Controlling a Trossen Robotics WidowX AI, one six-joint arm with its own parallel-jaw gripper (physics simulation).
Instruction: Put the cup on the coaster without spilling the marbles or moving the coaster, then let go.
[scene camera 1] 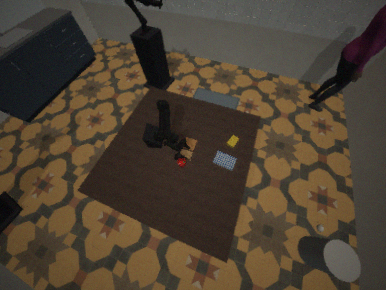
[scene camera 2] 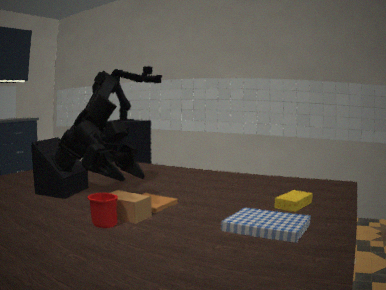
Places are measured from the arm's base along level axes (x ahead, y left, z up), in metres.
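Pixels of known places: gripper, between the fingertips: [scene camera 1: 188,153] [scene camera 2: 134,178]; arm's base, origin of its link: [scene camera 1: 156,138] [scene camera 2: 61,164].
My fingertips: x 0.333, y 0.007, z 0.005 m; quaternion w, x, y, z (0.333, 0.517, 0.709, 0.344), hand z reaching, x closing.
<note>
For each thing: its top centre in the pictures, then the offset to it from my fingertips. "spot": a spot on its surface instead. Level surfaces: height alone.
- red cup, centre of its top: [scene camera 2: 102,196] [scene camera 1: 181,161] 0.034 m down, 0.028 m back, 0.081 m right
- flat orange-brown square, a spot on its surface: [scene camera 2: 162,202] spot: 0.089 m down, 0.025 m back, 0.128 m left
- wooden block, centre of its top: [scene camera 2: 125,195] [scene camera 1: 185,153] 0.050 m down, 0.038 m back, 0.004 m left
- blue-and-white checked pad, centre of its top: [scene camera 2: 268,218] [scene camera 1: 224,160] 0.077 m down, 0.286 m ahead, 0.122 m left
- yellow sponge, centre of its top: [scene camera 2: 294,195] [scene camera 1: 233,140] 0.072 m down, 0.278 m ahead, 0.331 m left
- dark table, height of its surface: 0.102 m down
The red cup [scene camera 1: 181,162] [scene camera 2: 103,210] stands upright on the table, close beside a light wooden block. The flat orange-brown square [scene camera 1: 191,142] [scene camera 2: 162,202], which looks like the coaster, lies on the far side of the block, partly hidden by it in scene camera 2. My gripper [scene camera 1: 183,150] [scene camera 2: 133,178] is open and empty, pointing down above the table; in scene camera 2 its fingertips are higher than the cup's rim. The marbles cannot be made out in either view.
The wooden block [scene camera 1: 186,153] [scene camera 2: 135,207] stands between the cup and the flat square. A blue-and-white checked pad [scene camera 1: 225,160] [scene camera 2: 266,223] and a yellow sponge [scene camera 1: 233,141] [scene camera 2: 293,200] lie toward the right side of the dark table [scene camera 1: 165,200] [scene camera 2: 190,260].
</note>
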